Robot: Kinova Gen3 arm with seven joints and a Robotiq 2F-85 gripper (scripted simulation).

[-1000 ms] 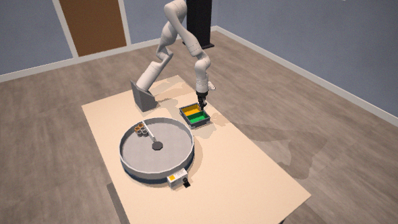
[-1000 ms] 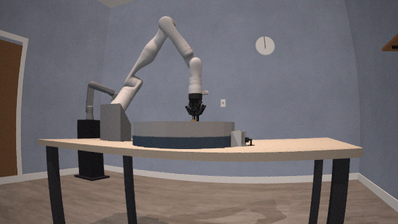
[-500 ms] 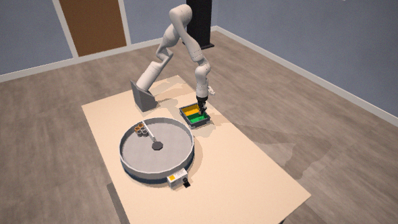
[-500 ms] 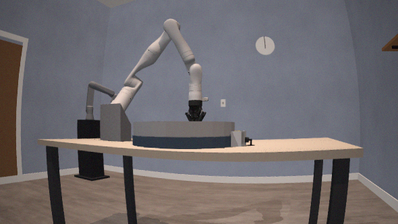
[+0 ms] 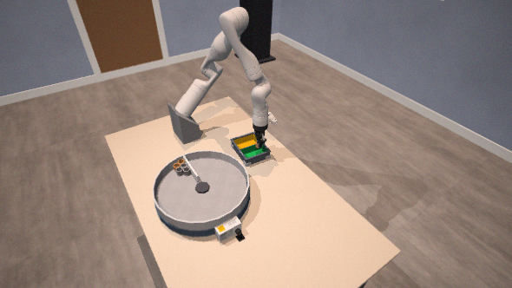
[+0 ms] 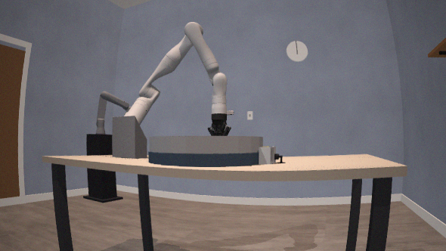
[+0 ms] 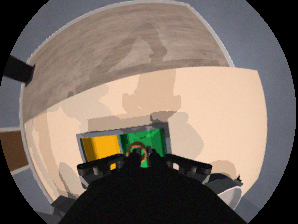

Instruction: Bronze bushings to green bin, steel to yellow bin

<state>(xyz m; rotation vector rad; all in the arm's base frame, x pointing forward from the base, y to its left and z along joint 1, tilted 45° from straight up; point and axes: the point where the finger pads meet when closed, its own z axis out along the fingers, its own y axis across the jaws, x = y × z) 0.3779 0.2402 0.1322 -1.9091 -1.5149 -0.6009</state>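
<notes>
My gripper is now 5 cm past the bin, 3 cm to the left of it and 5 cm above it. From my hand the other things lie so: grey turntable 10 cm ahead, 37 cm to the right, 2 cm below.
</notes>
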